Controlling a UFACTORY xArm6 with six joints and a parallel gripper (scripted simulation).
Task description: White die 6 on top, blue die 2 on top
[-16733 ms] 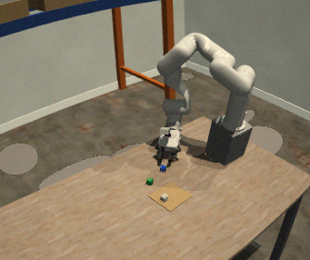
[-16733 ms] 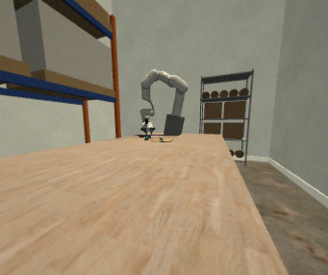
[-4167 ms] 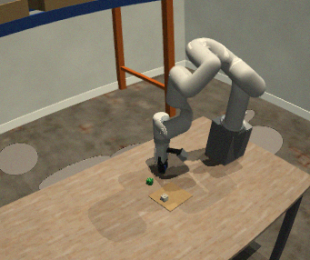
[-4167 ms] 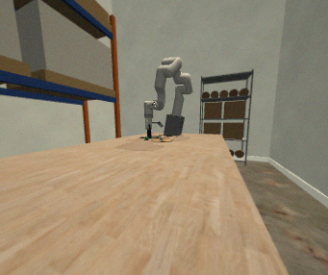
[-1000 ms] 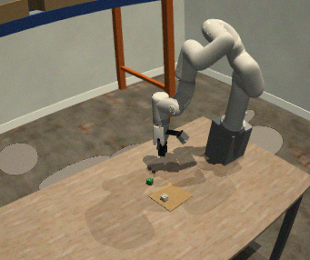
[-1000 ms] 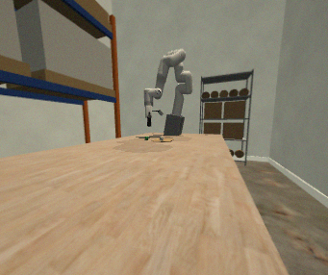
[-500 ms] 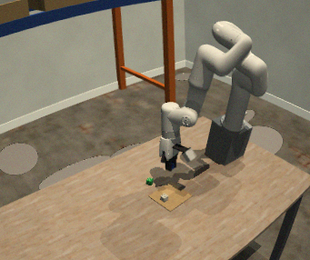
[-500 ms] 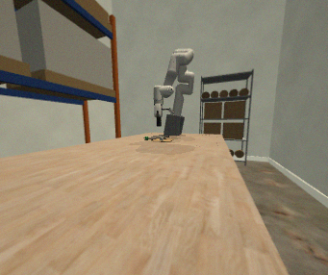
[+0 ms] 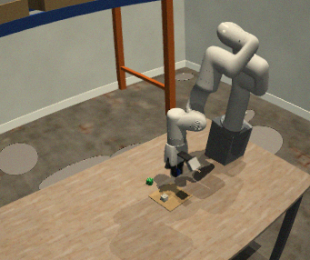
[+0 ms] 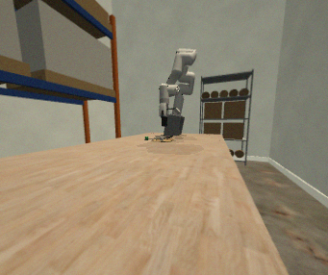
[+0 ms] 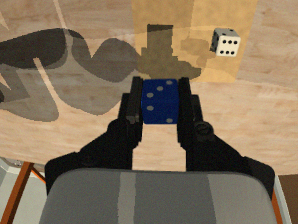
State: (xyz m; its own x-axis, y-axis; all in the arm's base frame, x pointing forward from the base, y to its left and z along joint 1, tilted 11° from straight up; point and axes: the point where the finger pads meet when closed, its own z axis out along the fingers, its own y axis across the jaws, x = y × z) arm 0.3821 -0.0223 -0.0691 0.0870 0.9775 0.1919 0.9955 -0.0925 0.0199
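My gripper is now 120 mm above the tan mat and 40 mm short of it. Round my hand: blue die: 10 mm below; green die: 130 mm to the right, 110 mm below, 40 mm ahead; white die: 110 mm below, 80 mm ahead.
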